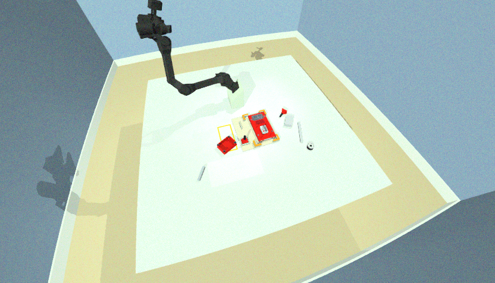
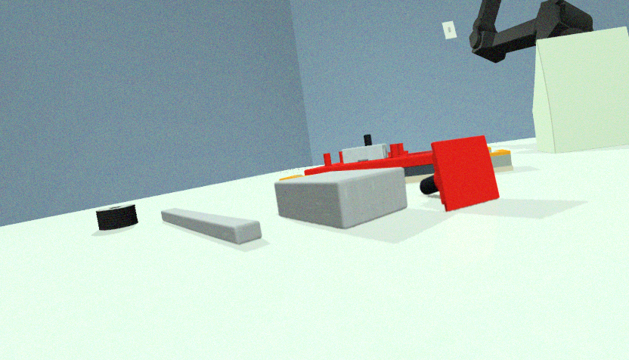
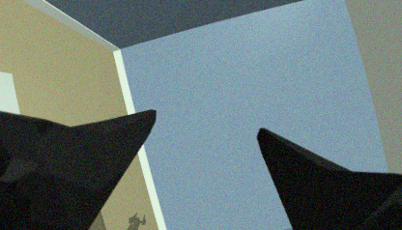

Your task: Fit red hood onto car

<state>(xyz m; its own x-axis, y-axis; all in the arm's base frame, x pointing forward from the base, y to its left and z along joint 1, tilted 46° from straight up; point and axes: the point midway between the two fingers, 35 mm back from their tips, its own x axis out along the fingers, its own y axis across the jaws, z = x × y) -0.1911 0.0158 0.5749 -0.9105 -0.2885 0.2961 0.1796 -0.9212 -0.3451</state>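
Right now the red hood is 55 cm ahead of my gripper tip, 54 cm below it and 30 cm to the left of it. Also, from my gripper tip: black wheel: 77 cm to the left, 66 cm ahead, 54 cm below; grey engine block: 54 cm to the left, 52 cm below, 50 cm ahead; grey bar: 76 cm to the left, 55 cm ahead, 54 cm below.
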